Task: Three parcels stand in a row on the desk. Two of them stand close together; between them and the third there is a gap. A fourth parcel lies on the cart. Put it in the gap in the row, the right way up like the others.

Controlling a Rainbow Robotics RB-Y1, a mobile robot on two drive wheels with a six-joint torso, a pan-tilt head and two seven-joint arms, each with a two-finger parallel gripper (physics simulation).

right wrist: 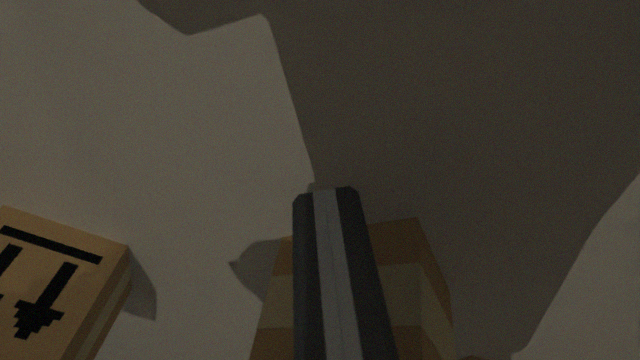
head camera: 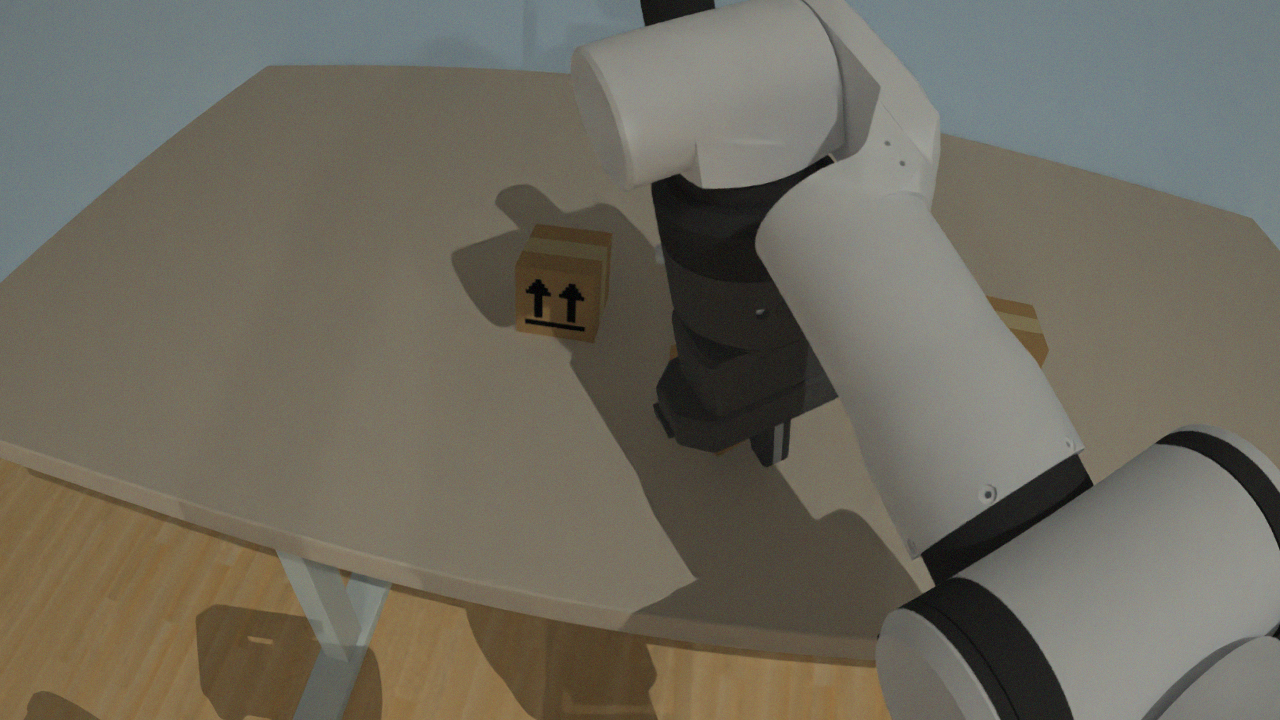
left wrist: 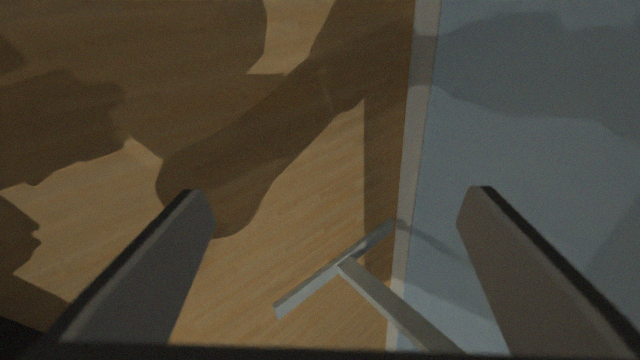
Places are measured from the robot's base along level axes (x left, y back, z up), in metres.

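Pixels of known places: left gripper, between the fingertips: [left wrist: 331, 205]; right gripper, between the fingertips: [right wrist: 328, 211] [head camera: 769, 452].
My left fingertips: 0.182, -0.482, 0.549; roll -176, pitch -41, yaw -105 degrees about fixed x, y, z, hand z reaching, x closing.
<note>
Behind a point stands the place of what it marks, as x, y, z.
My right gripper [head camera: 769, 454] @(-0.117, -0.610, 0.963) [right wrist: 328, 211] @(-0.117, -0.610, 0.963) is shut and empty over the desk [head camera: 268, 385] @(0.231, -0.673, 0.950) [right wrist: 200, 125] @(-0.159, -0.600, 0.950). In the right wrist view its fingers cross in front of a brown taped parcel [right wrist: 405, 290] @(-0.090, -0.620, 0.976), whose arrows do not show. The gripper hides most of this parcel in the head view. A parcel [head camera: 559, 282] @(0.017, -0.734, 0.999) with two arrows pointing up stands at the left of the head view. Part of another parcel [head camera: 1018, 326] @(-0.324, -0.692, 1.008) shows behind my arm. A parcel with arrows [right wrist: 50, 280] @(-0.223, -0.686, 0.976) is at the lower left of the right wrist view. My left gripper [left wrist: 331, 205] @(0.182, -0.482, 0.549) is open and empty, away from the desk.
My right arm covers the middle and right of the desk in the head view. A sliver of another brown parcel [right wrist: 472, 357] @(-0.009, -0.729, 0.951) shows at the bottom of the right wrist view. A desk leg [head camera: 326, 608] @(0.413, -0.942, 0.206) stands below the front edge. The cart does not show.
</note>
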